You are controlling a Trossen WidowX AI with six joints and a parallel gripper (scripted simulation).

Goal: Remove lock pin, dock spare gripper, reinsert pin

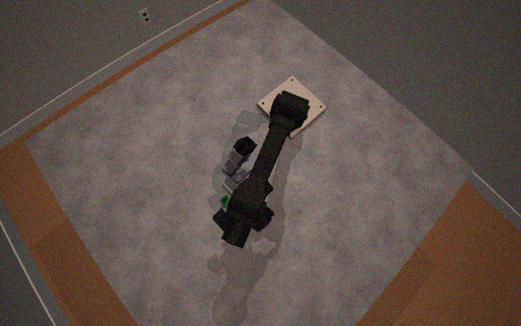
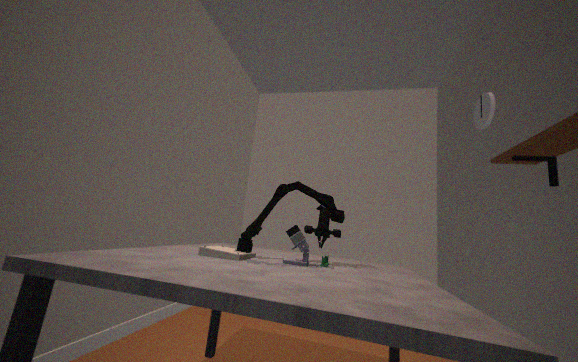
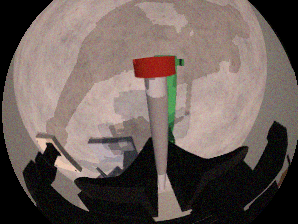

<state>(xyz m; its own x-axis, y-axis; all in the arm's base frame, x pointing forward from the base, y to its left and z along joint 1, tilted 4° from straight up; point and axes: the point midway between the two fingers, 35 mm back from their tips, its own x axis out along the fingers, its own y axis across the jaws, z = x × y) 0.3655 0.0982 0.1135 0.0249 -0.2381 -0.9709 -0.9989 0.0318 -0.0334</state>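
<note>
Right now the grey mount is 100 mm to the right of my gripper tip, 90 mm behind it and 30 mm below it. Round my gripper tip: spare gripper (110 mm to the right, 110 mm behind, 40 mm above); green holder (60 mm below, 30 mm ahead, 10 mm to the left).
</note>
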